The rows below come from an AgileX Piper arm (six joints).
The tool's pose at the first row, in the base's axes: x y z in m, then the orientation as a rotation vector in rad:
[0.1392, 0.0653, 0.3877, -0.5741, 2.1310, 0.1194]
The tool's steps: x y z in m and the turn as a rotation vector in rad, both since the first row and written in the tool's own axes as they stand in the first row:
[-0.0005, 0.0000, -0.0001, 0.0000, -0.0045, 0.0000]
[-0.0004, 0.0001, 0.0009, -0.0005, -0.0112, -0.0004]
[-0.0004, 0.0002, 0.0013, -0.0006, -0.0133, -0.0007]
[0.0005, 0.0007, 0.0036, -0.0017, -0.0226, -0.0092]
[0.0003, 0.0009, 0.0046, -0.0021, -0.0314, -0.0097]
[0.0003, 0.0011, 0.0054, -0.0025, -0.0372, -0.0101]
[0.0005, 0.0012, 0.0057, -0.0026, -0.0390, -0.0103]
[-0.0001, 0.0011, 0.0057, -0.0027, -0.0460, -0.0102]
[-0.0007, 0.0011, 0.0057, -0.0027, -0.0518, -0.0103]
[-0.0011, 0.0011, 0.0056, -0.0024, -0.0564, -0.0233]
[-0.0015, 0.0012, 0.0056, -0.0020, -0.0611, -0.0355]
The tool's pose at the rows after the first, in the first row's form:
[0.1394, 0.0654, 0.3882, -0.5733, 2.1266, 0.1206]
[0.1400, 0.0658, 0.3875, -0.5729, 2.1201, 0.1227]
[0.1403, 0.0660, 0.3872, -0.5729, 2.1179, 0.1232]
[0.1413, 0.0668, 0.3851, -0.5809, 2.1063, 0.1220]
[0.1421, 0.0673, 0.3846, -0.5801, 2.0977, 0.1245]
[0.1426, 0.0677, 0.3841, -0.5798, 2.0919, 0.1262]
[0.1427, 0.0678, 0.3838, -0.5797, 2.0901, 0.1267]
[0.1430, 0.0680, 0.3843, -0.5785, 2.0834, 0.1286]
[0.1433, 0.0682, 0.3847, -0.5775, 2.0778, 0.1301]
[0.1435, 0.0683, 0.3851, -0.5902, 2.0692, 0.1238]
[0.1436, 0.0685, 0.3854, -0.6018, 2.0608, 0.1179]

